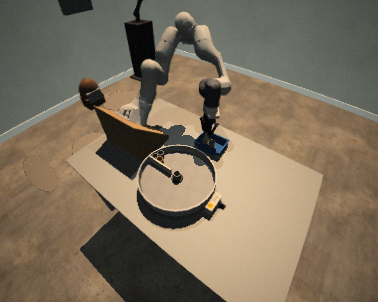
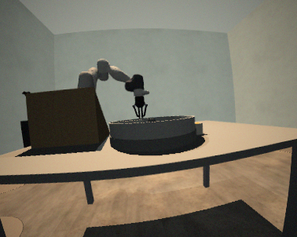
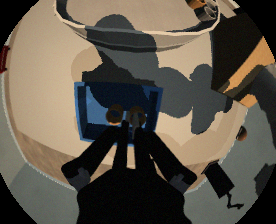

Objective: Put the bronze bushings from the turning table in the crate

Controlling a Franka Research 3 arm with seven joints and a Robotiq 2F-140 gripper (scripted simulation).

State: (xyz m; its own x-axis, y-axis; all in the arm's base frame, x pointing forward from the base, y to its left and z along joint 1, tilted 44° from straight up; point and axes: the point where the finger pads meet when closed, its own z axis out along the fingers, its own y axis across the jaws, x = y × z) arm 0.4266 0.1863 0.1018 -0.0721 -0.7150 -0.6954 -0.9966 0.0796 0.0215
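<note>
Now: hand 4 cm short of the blue crate and 4 cm above it. The rest, counted from my hand: round grey turning table (1 cm ahead, 36 cm to the right, 2 cm below).
</note>
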